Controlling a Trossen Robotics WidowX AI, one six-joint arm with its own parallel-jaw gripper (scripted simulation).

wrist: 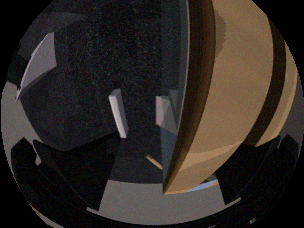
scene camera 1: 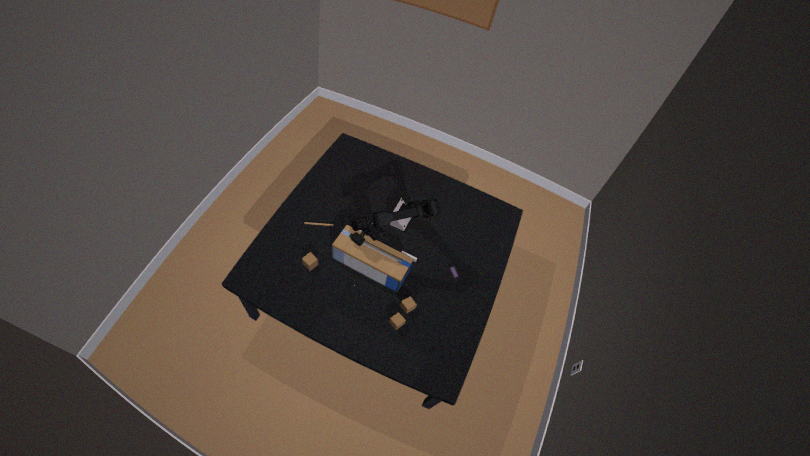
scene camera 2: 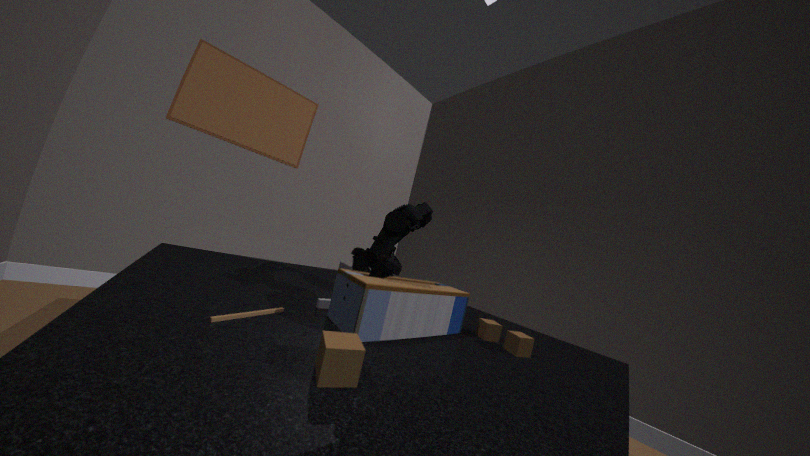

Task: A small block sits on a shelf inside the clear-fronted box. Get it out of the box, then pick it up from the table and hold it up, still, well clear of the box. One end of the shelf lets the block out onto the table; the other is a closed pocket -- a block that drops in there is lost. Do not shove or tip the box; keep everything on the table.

Labels:
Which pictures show the box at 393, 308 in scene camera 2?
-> The wrist view, scene camera 1 and scene camera 2: all of them.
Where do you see a box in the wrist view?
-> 221, 85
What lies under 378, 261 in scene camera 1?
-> A box.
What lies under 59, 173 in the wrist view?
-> My gripper.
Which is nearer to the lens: the box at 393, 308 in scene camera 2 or the tan cube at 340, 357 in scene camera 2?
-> The tan cube.

